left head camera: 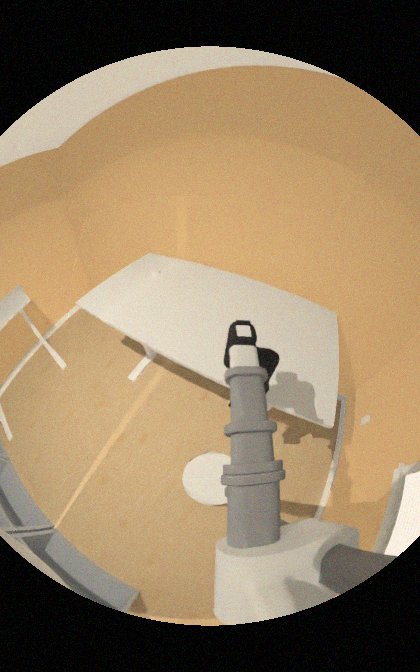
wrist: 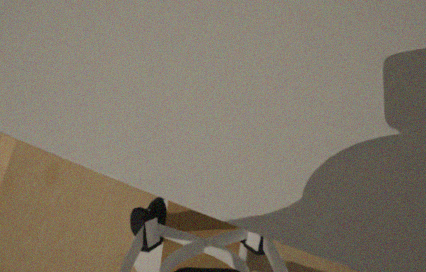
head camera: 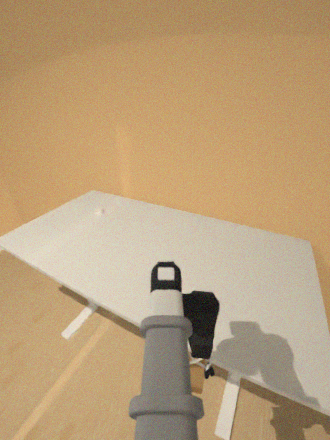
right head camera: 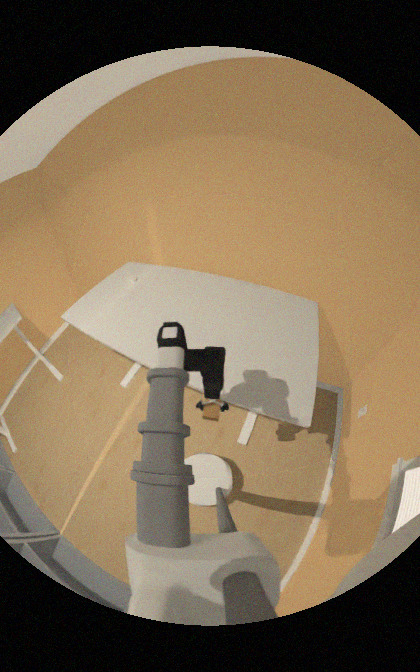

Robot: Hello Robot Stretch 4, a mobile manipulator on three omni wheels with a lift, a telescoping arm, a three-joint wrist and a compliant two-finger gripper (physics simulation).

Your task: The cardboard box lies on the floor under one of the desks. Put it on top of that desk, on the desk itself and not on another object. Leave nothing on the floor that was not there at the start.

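Frame: origin at the robot's base, x ahead, y left, z up, level; centimetres.
Where they show: gripper, fingertip midpoint: point(wrist: 202, 217) point(head camera: 192, 373).
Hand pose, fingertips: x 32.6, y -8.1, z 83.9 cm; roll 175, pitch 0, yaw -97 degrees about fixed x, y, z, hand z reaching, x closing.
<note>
Each offset is from my fingertips to the top centre of the thing. Level surfaces: height alone.
The cardboard box {dy +0.0, dx -0.1, dz +4.1 cm} point(head camera: 197, 384) point(right head camera: 211, 413) point(wrist: 175, 245) is small and brown, held off the floor. The gripper point(right head camera: 212, 406) point(wrist: 202, 234) is shut on it, with a dark fingertip on each side. In the head view, part of the box and one fingertip are hidden behind the arm. The white desk {dz +8.4 cm} point(head camera: 125, 245) point(left head camera: 200, 305) point(right head camera: 250, 315) point(wrist: 200, 100) lies beyond. Box and gripper show just outside its front edge, by the right-hand leg; their exact height against the desk top is unclear. The box does not show in the left head view.
A small pale item {dy +51.2, dx +84.6, dz +10.8 cm} point(head camera: 101, 211) point(left head camera: 156, 272) point(right head camera: 135, 279) is at the desk's far left. A round white disc point(left head camera: 207, 478) point(right head camera: 209, 479) is on the floor before the desk. Another white piece of furniture point(left head camera: 14, 304) point(right head camera: 9, 320) stands at the left. The arm's shadow falls across the desk's right part.
</note>
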